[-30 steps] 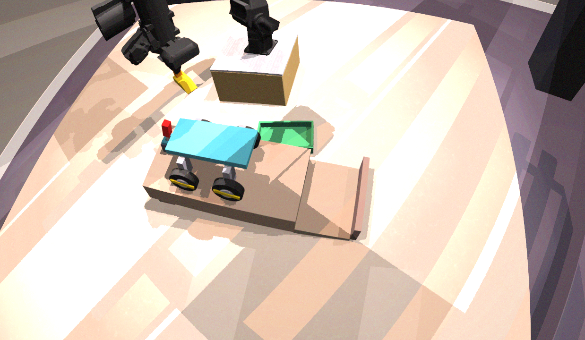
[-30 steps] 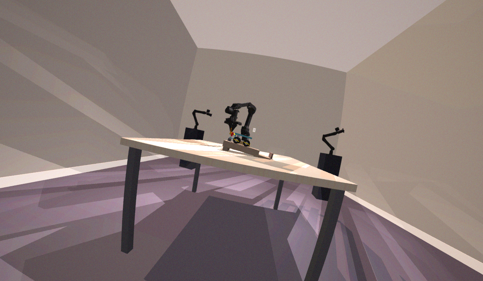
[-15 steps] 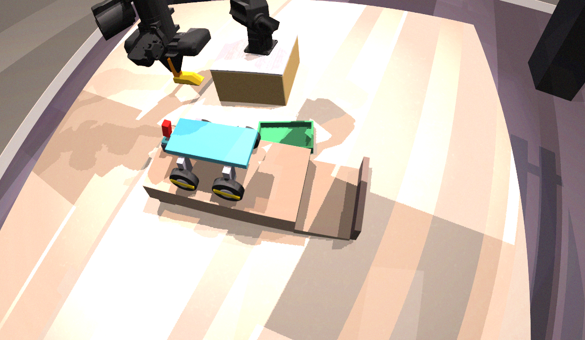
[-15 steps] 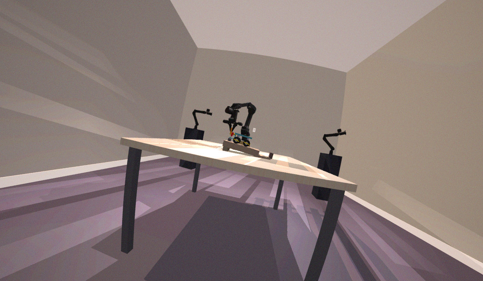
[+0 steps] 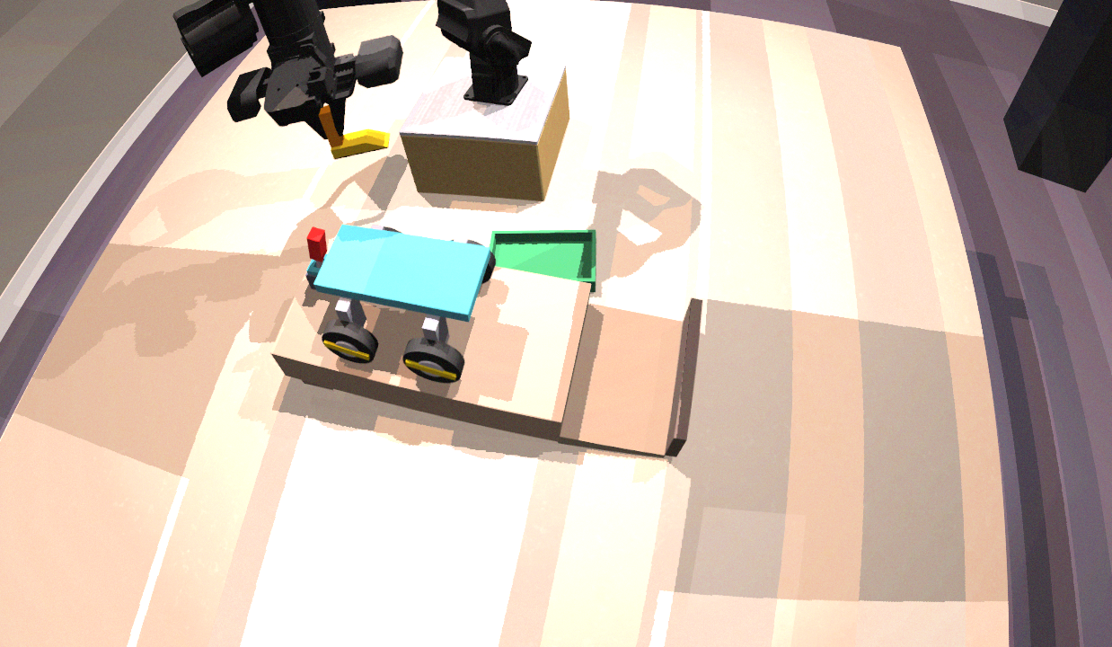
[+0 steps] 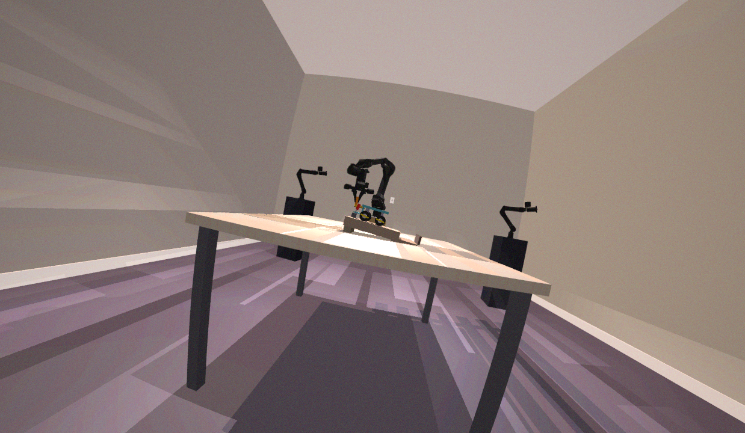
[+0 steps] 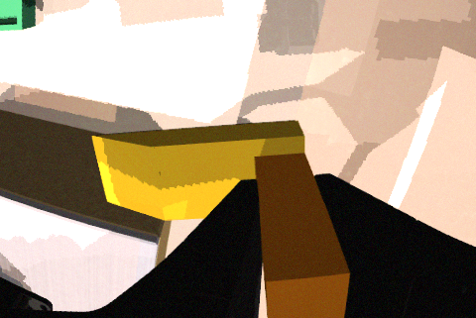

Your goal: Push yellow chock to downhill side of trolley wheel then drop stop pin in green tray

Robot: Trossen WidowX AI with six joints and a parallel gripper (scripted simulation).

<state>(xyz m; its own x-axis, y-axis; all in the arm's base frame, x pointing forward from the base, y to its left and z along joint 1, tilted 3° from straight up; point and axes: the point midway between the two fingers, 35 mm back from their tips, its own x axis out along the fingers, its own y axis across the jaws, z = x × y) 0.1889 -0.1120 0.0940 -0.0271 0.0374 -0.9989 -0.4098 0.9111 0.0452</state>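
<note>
Now: the yellow chock 10 mm behind my gripper tip, 20 mm to the left of it and 10 mm below it. Also, from my gripper tip: green tray (220 mm to the left, 180 mm below); trolley (130 mm ahead, 150 mm to the left, 60 mm below); red-headed stop pin (130 mm ahead, 40 mm to the left, 50 mm below).
</note>
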